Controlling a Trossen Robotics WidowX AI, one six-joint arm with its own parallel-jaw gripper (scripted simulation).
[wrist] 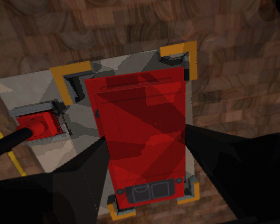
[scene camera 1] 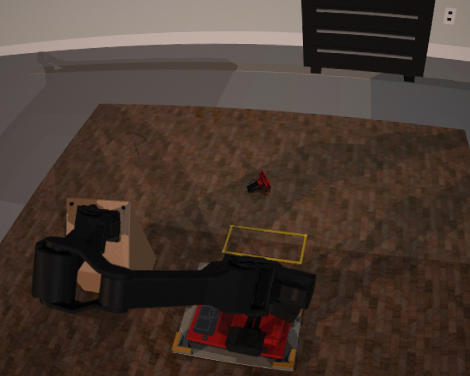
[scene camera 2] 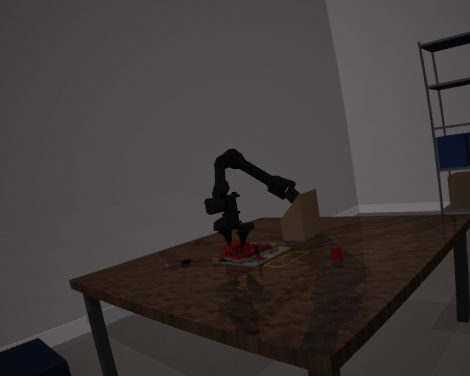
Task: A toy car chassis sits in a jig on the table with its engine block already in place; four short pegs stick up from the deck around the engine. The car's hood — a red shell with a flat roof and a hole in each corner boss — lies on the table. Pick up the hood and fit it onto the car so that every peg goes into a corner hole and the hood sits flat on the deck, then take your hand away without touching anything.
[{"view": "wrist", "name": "my gripper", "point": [144, 133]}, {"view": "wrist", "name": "red hood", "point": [144, 125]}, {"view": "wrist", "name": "grey jig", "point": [62, 88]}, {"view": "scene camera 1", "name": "my gripper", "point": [258, 323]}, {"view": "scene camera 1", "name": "red hood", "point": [273, 326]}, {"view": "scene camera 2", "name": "my gripper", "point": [236, 247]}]
